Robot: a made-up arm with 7 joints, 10 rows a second.
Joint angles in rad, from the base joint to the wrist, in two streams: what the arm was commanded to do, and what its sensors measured. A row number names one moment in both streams.
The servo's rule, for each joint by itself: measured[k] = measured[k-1] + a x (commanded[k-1-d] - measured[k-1]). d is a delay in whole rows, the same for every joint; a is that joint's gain. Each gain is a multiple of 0.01, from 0.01 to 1. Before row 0 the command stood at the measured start. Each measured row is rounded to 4 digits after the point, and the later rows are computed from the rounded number. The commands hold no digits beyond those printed.
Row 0, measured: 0.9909, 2.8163, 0.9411, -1.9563, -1.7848, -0.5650, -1.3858
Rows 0 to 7, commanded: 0.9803, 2.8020, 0.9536, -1.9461, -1.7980, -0.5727, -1.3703; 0.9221, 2.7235, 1.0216, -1.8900, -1.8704, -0.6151, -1.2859; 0.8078, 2.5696, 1.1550, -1.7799, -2.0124, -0.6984, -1.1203; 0.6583, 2.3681, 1.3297, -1.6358, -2.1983, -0.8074, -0.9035; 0.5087, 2.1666, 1.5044, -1.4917, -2.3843, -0.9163, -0.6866; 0.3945, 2.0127, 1.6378, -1.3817, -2.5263, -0.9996, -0.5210; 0.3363, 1.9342, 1.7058, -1.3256, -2.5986, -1.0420, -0.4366; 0.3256, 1.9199, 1.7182, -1.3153, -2.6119, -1.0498, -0.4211
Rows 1 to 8, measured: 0.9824, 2.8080, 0.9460, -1.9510, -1.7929, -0.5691, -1.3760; 0.9342, 2.7590, 0.9755, -1.9193, -1.8402, -0.5935, -1.3192; 0.8331, 2.6491, 1.0455, -1.8468, -1.9452, -0.6491, -1.1939; 0.6933, 2.4861, 1.1563, -1.7371, -2.0996, -0.7330, -1.0109; 0.5456, 2.3008, 1.2921, -1.6095, -2.2733, -0.8301, -0.8066; 0.4247, 2.1337, 1.4269, -1.4910, -2.4276, -0.9199, -0.6267; 0.3540, 2.0180, 1.5357, -1.4050, -2.5319, -0.9846, -0.5069; 0.3313, 1.9611, 1.6069, -1.3584, -2.5807, -1.0192, -0.4528
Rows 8 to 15, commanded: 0.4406, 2.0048, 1.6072, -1.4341, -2.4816, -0.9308, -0.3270; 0.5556, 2.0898, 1.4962, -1.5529, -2.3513, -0.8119, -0.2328; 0.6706, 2.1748, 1.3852, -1.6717, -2.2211, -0.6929, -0.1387; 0.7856, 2.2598, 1.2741, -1.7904, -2.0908, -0.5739, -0.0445; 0.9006, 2.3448, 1.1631, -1.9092, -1.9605, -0.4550, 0.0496; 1.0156, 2.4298, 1.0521, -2.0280, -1.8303, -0.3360, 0.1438; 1.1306, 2.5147, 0.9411, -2.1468, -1.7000, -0.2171, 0.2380; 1.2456, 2.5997, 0.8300, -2.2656, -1.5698, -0.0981, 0.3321
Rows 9 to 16, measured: 0.4187, 1.9864, 1.6070, -1.3978, -2.5202, -0.9723, -0.3735; 0.5282, 2.0464, 1.5638, -1.4785, -2.4172, -0.8873, -0.2849; 0.6421, 2.1209, 1.4941, -1.5790, -2.2976, -0.7843, -0.1928; 0.7569, 2.2015, 1.4083, -1.6889, -2.1715, -0.6728, -0.0994; 0.8719, 2.2846, 1.3127, -1.8035, -2.0428, -0.5574, -0.0055; 0.9869, 2.3688, 1.2111, -1.9202, -1.9132, -0.4401, 0.0886; 1.1019, 2.4534, 1.1058, -2.0380, -1.7831, -0.3219, 0.1827; 1.2169, 2.5383, 0.9982, -2.1564, -1.6530, -0.2033, 0.2768
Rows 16 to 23, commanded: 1.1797, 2.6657, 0.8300, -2.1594, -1.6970, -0.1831, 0.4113; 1.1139, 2.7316, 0.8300, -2.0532, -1.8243, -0.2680, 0.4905; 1.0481, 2.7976, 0.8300, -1.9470, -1.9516, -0.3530, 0.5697; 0.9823, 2.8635, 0.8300, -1.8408, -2.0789, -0.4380, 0.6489; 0.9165, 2.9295, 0.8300, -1.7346, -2.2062, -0.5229, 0.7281; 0.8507, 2.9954, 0.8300, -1.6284, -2.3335, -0.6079, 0.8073; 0.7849, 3.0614, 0.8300, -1.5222, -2.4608, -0.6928, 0.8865; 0.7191, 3.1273, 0.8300, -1.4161, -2.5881, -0.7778, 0.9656
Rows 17 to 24, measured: 1.1871, 2.6122, 0.9326, -2.1580, -1.6798, -0.1926, 0.3615; 1.1285, 2.6815, 0.8926, -2.1035, -1.7679, -0.2326, 0.4428; 1.0642, 2.7488, 0.8682, -2.0221, -1.8800, -0.2964, 0.5227; 0.9987, 2.8153, 0.8533, -1.9278, -2.0013, -0.3714, 0.6022; 0.9329, 2.8815, 0.8442, -1.8273, -2.1263, -0.4517, 0.6815; 0.8671, 2.9476, 0.8387, -1.7239, -2.2527, -0.5345, 0.7608; 0.8013, 3.0136, 0.8353, -1.6190, -2.3796, -0.6184, 0.8400; 0.7355, 3.0795, 0.8332, -1.5135, -2.5068, -0.7029, 0.9191
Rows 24 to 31, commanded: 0.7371, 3.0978, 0.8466, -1.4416, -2.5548, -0.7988, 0.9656; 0.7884, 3.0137, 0.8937, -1.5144, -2.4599, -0.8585, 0.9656; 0.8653, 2.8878, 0.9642, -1.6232, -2.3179, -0.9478, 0.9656; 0.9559, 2.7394, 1.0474, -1.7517, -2.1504, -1.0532, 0.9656; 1.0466, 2.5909, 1.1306, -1.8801, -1.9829, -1.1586, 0.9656; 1.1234, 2.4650, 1.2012, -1.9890, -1.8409, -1.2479, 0.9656; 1.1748, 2.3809, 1.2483, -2.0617, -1.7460, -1.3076, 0.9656; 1.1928, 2.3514, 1.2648, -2.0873, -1.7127, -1.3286, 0.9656
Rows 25 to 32, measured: 0.7368, 3.0901, 0.8384, -1.4761, -2.5361, -0.7537, 0.9484; 0.7781, 3.0458, 0.8600, -1.4960, -2.4896, -0.8092, 0.9592; 0.8479, 2.9542, 0.9006, -1.5621, -2.3849, -0.8827, 0.9632; 0.9343, 2.8296, 0.9579, -1.6607, -2.2419, -0.9731, 0.9647; 1.0241, 2.6912, 1.0253, -1.7748, -2.0839, -1.0714, 0.9653; 1.1035, 2.5600, 1.0939, -1.8862, -1.9357, -1.1649, 0.9655; 1.1605, 2.4561, 1.1541, -1.9775, -1.8200, -1.2405, 0.9656; 1.1863, 2.3954, 1.1973, -2.0346, -1.7545, -1.2872, 0.9656
